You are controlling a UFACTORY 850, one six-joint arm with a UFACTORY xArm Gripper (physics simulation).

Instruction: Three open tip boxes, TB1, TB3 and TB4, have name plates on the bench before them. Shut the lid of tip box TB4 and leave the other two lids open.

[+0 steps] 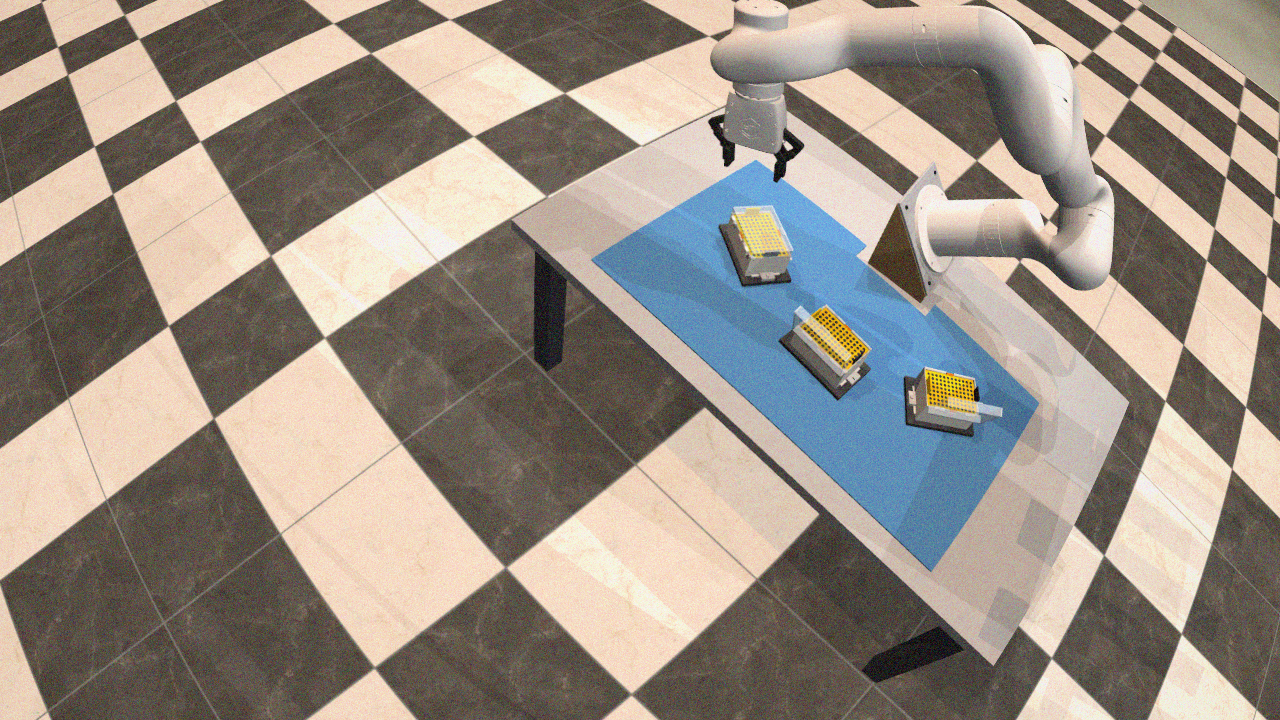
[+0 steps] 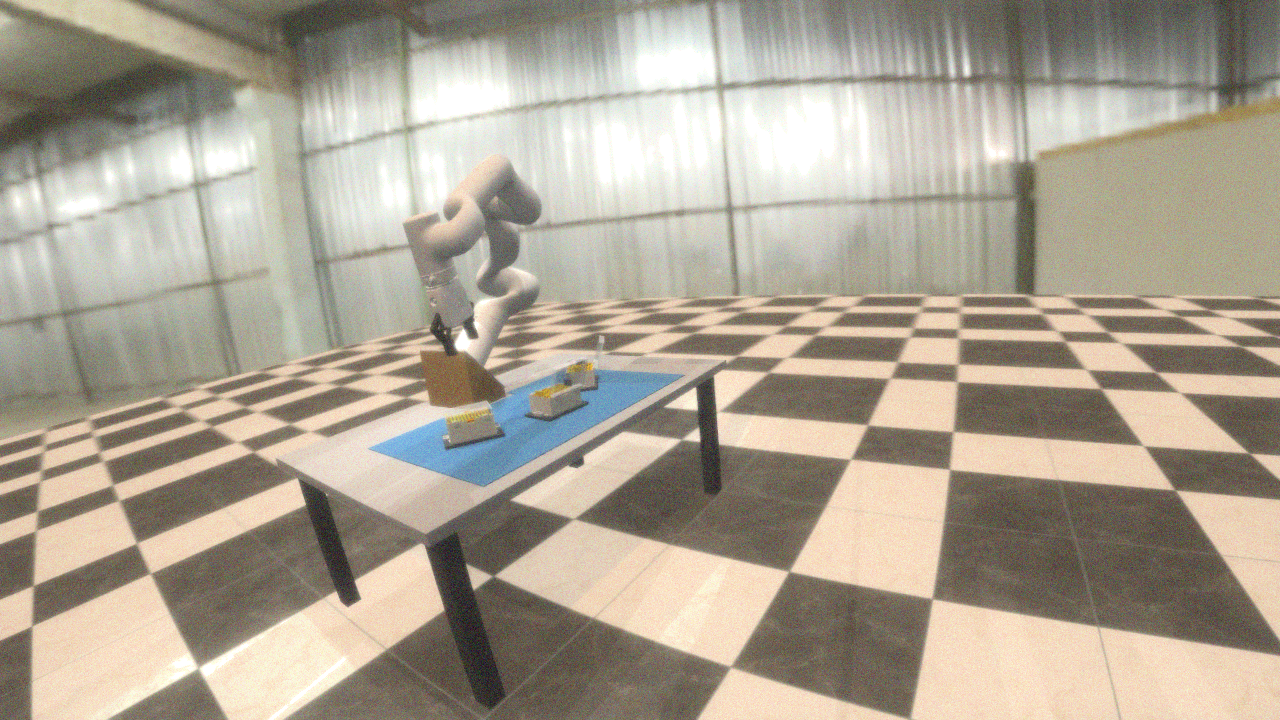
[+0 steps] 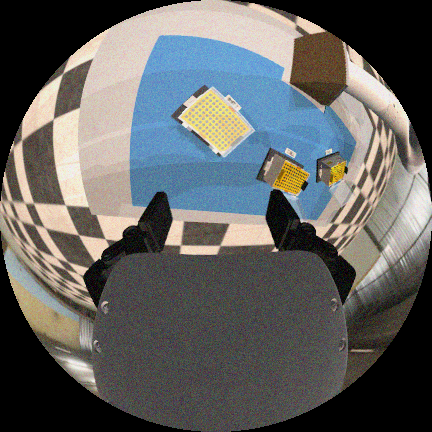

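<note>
The box (image 1: 760, 237) (image 2: 470, 426) (image 3: 215, 120) at the end of the mat nearest my gripper has its clear lid down over the yellow tip rack. Its small, blurred name plate (image 3: 232, 102) seems to read TB4. The middle box (image 1: 838, 335) (image 2: 554, 399) (image 3: 291, 177), TB1, has its clear lid (image 1: 801, 315) standing open. The far box (image 1: 948, 389) (image 2: 581, 374) (image 3: 337, 171), TB3, also has its lid (image 1: 990, 411) (image 2: 600, 349) open. My gripper (image 1: 753, 171) (image 2: 461, 343) (image 3: 218, 203) is open and empty, above and apart from the shut box.
The boxes stand on a blue mat (image 1: 769, 411) (image 2: 483, 470) (image 3: 160, 100) on the table (image 1: 599, 201) (image 2: 358, 465) (image 3: 102, 125). The brown wedge mount (image 1: 899, 255) (image 2: 456, 380) (image 3: 317, 65) of the arm stands at the mat's back edge.
</note>
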